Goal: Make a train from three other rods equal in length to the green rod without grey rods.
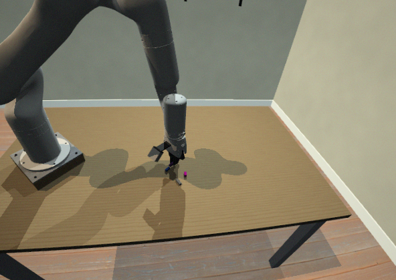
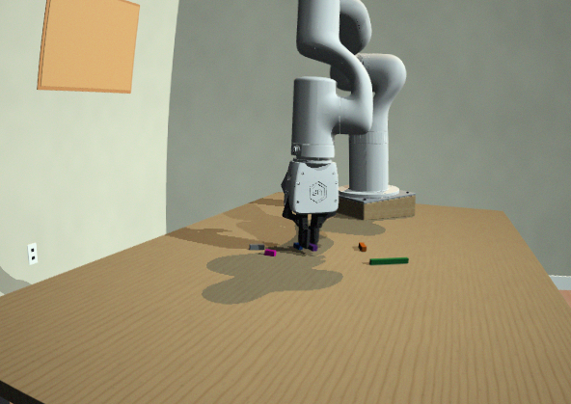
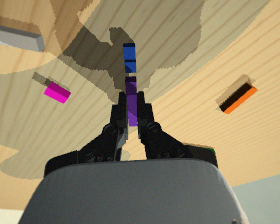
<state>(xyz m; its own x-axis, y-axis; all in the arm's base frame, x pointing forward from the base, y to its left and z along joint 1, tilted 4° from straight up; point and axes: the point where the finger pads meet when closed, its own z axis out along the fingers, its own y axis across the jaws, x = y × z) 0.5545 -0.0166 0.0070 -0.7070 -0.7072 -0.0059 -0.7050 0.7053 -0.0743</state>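
Right now my hand is 5 cm short of the magenta rod, 6 cm to the left of it and 3 cm above it. Round my hand: grey rod 2 cm ahead, 10 cm to the right, 3 cm below; orange rod 8 cm behind, 10 cm to the left, 3 cm below; purple rod 2 cm below.
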